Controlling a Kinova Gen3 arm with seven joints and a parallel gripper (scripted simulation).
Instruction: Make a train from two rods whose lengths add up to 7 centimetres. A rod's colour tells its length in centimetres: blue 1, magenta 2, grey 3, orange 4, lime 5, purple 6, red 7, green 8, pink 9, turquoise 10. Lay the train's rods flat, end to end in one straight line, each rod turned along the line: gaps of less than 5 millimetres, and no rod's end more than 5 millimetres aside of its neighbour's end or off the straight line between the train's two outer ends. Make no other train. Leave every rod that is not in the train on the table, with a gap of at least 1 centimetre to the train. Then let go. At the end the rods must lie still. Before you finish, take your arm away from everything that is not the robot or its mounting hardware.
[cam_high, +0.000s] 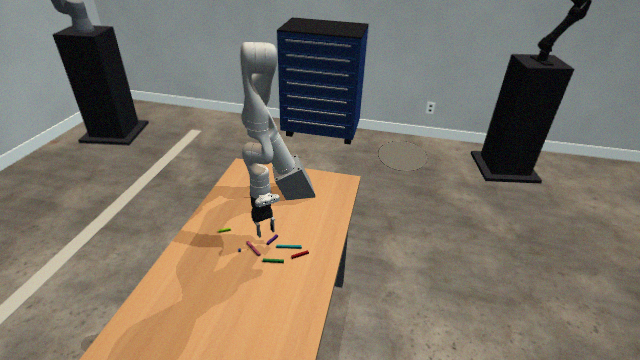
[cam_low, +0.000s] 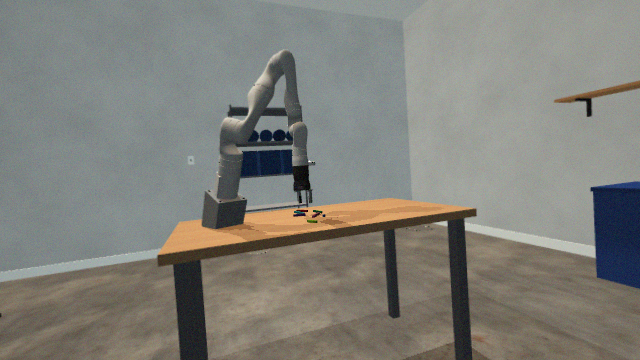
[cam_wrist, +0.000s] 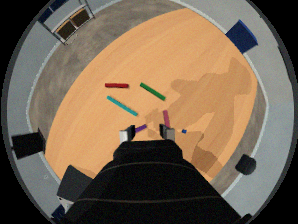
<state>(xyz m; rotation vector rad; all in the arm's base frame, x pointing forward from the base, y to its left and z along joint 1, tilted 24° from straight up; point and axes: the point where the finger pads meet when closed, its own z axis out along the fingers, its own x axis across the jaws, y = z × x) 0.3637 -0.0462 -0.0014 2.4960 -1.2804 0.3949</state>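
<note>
The blue rod lies 40 mm ahead of my hand, 100 mm to the right of it and 70 mm below it. From my hand the other things lie so: turquoise rod: 10 mm ahead, 90 mm to the left, 70 mm below; then purple rod: 30 mm behind, 20 mm to the left, 70 mm below; then pink rod: 30 mm ahead, 50 mm to the right, 70 mm below.
</note>
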